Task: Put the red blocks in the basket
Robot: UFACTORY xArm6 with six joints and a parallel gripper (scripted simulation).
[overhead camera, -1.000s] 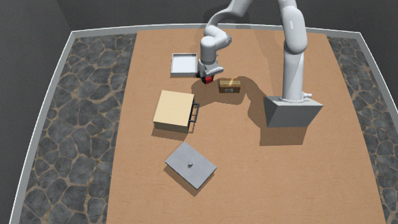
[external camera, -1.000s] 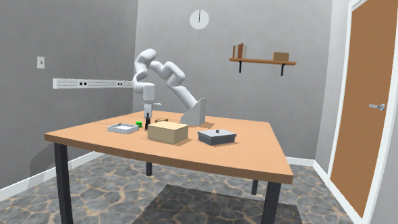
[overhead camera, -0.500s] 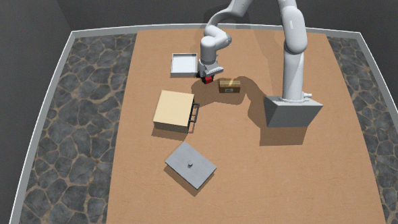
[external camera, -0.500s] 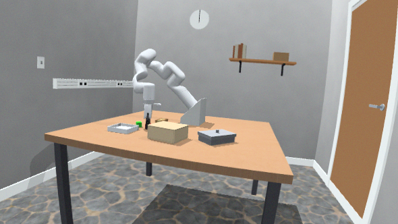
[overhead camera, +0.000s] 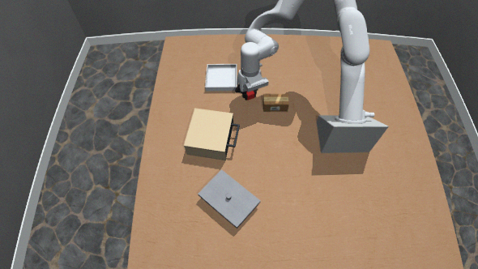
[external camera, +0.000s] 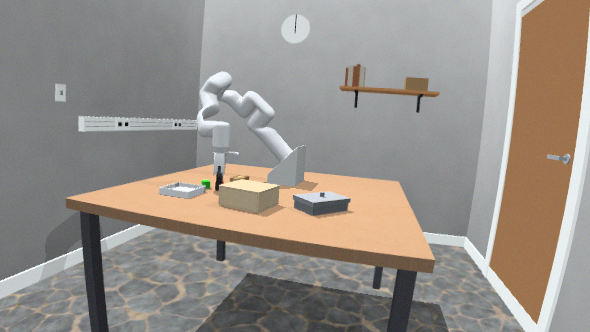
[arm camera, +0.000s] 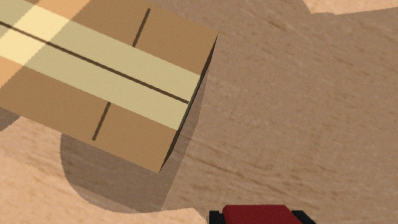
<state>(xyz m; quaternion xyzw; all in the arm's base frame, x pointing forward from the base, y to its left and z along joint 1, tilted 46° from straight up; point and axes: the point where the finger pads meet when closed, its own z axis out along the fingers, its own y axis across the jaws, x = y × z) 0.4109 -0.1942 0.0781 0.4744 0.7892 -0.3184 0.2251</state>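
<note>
My hand is 130 mm short of the white basket, 100 mm to the left of it and 10 mm above it. The rest, counted from my hand: metal box 490 mm to the left, 60 mm ahead; flat lid 490 mm to the left, 60 mm ahead, 20 mm above; taped cardboard box 120 mm behind, 50 mm to the left, 10 mm above.
</note>
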